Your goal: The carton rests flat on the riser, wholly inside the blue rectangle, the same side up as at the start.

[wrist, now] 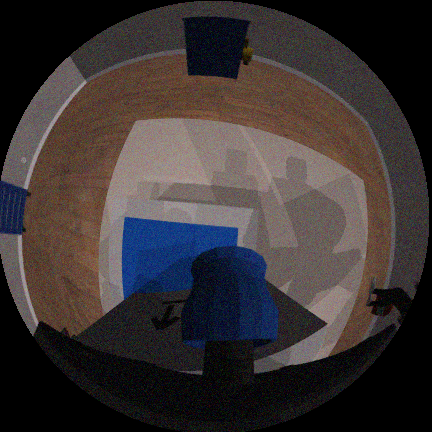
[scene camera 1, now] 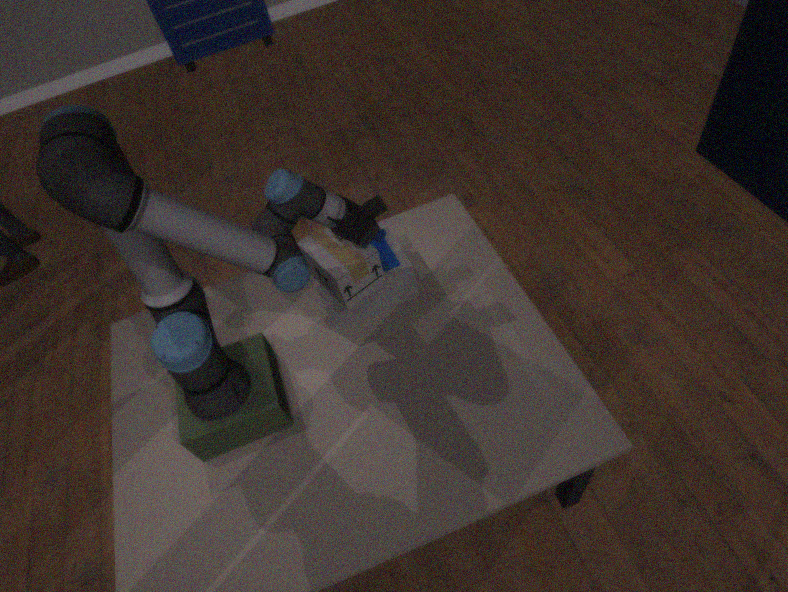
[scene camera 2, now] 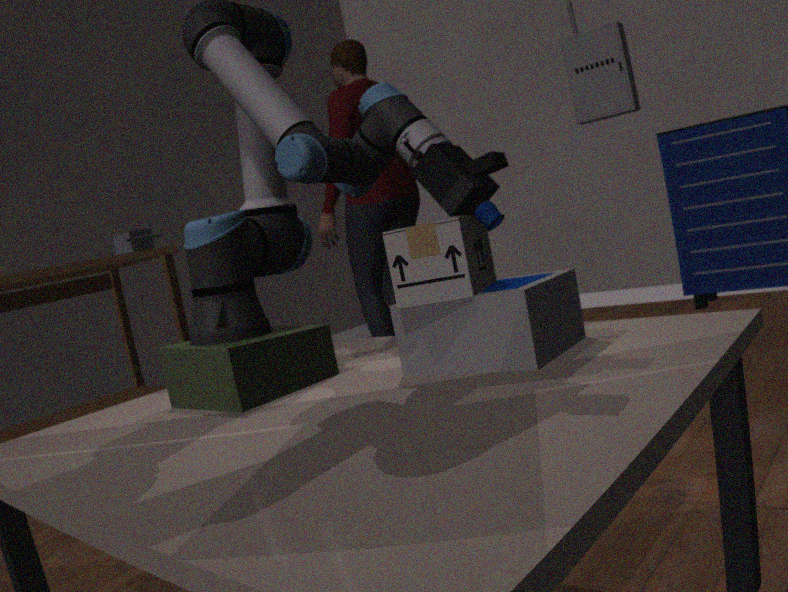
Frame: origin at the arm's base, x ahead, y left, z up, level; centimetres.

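Where they show: hand, its tool point: (wrist: 228, 273) (scene camera 1: 380, 235) (scene camera 2: 495, 222); arm's base, origin of its link: (scene camera 1: 220, 391) (scene camera 2: 230, 338).
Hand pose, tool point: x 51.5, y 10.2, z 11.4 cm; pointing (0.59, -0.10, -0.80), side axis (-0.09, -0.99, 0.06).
Note:
Each offset is from my tool point to the top centre of the thing. Level surfaces: height alone.
The white carton {dx -11.2, dy +1.8, dz +1.9 cm} (scene camera 1: 318, 251) (scene camera 2: 426, 274) (wrist: 120, 325) with tan tape rests upright on the pale riser {dx -6.8, dy +5.6, dz -10.2 cm} (scene camera 1: 382, 293) (scene camera 2: 471, 344) (wrist: 245, 215), its printed arrows pointing up. It stands at the riser's left end in scene camera 2 and reaches past the blue rectangle {dx -6.8, dy +5.6, dz -10.2 cm} (scene camera 1: 389, 261) (scene camera 2: 519, 281) (wrist: 175, 250), much of which shows beside it. My gripper's blue suction cup (scene camera 1: 382, 239) (scene camera 2: 489, 215) (wrist: 229, 300) is tilted beside the carton's dark side face, near its top edge. The suction is on, with no carton held. The carton's underside is hidden.
The arm stands on a green block (scene camera 1: 235, 430) (scene camera 2: 283, 366) on the table {dz -22.2 cm} (scene camera 1: 356, 548) (scene camera 2: 445, 535) (wrist: 155, 145). A person (scene camera 2: 350, 105) stands behind the table. A blue cabinet (scene camera 1: 216, 31) (scene camera 2: 726, 197) (wrist: 11, 207) stands by the wall.

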